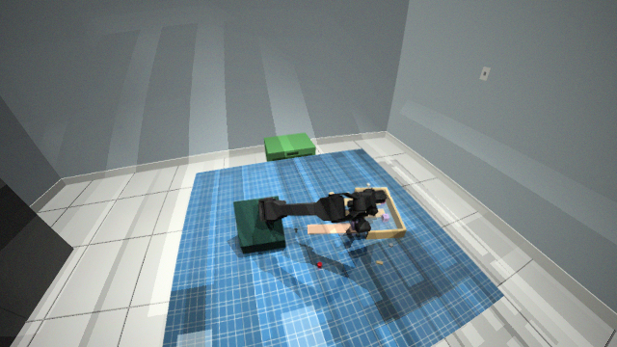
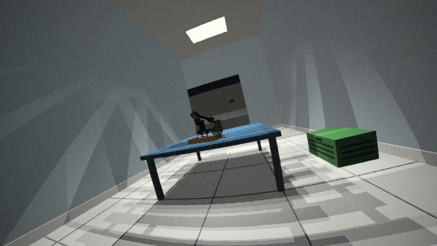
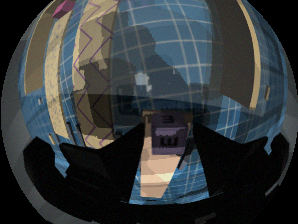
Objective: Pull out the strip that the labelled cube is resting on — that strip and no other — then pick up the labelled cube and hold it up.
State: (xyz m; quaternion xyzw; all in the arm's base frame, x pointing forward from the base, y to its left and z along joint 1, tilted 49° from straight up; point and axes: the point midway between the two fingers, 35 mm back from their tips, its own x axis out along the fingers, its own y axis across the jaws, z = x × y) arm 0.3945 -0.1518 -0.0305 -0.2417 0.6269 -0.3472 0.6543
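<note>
My gripper tip is now 110 mm past the tan strip, 30 mm to the right of it and 10 mm above it. From my gripper tip the other things lie so: red piece: 230 mm behind, 150 mm to the right.
</note>
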